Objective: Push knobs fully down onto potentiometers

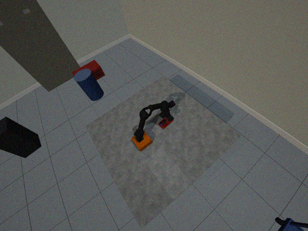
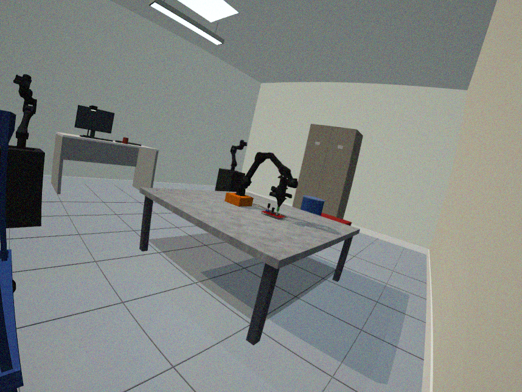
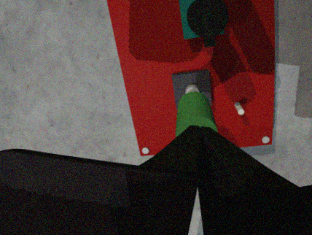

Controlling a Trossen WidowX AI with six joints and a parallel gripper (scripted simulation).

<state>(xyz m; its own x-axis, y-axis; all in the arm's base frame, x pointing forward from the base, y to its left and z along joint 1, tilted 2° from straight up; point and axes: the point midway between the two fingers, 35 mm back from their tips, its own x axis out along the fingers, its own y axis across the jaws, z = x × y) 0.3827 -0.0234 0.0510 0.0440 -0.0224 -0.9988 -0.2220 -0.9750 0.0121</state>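
The black knob is 4 cm behind my gripper tip, 1 cm to the left of it and 4 cm below it. The rest, counted from my gripper tip: green knob: 2 cm below.
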